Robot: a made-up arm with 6 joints.
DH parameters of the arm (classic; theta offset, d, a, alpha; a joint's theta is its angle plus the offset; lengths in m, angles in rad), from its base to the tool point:
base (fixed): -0.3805 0 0.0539 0
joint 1: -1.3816 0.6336 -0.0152 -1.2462
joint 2: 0 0.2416 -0.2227 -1.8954
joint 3: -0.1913 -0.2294 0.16 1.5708
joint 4: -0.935 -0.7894 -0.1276 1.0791
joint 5: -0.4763 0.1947 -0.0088 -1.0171
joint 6: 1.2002 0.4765 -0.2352 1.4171
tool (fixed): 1.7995 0.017 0 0
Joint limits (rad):
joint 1: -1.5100..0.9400
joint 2: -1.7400..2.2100
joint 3: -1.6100..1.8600
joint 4: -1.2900..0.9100
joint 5: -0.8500..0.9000
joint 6: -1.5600..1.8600
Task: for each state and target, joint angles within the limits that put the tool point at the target. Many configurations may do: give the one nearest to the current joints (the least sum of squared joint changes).
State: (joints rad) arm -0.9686 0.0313 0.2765 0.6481 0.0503 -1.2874
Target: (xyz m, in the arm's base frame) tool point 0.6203 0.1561 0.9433
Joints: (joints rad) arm -0.8996 -0.1931 0.4114 0.6405 0.4491 -1.1929
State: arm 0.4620 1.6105 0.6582 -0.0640 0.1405 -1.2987
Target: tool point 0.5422 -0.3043 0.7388
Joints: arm 0.8625 2.1407 0.7182 0.2187 -0.3667 -0.9561
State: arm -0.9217 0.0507 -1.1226 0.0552 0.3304 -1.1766
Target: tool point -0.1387 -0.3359 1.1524
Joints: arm -1.3011 0.5021 -1.1735 0.3541 -0.6162 -1.0052
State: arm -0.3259 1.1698 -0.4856 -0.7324 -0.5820 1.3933
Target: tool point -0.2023 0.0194 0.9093
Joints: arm -0.4169 0.9530 -0.5641 -1.1931 -0.0453 1.1540
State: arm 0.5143 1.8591 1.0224 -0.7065 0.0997 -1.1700
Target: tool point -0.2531 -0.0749 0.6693
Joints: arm 0.8285 1.7106 0.7013 -1.2900 0.8264 -1.5178
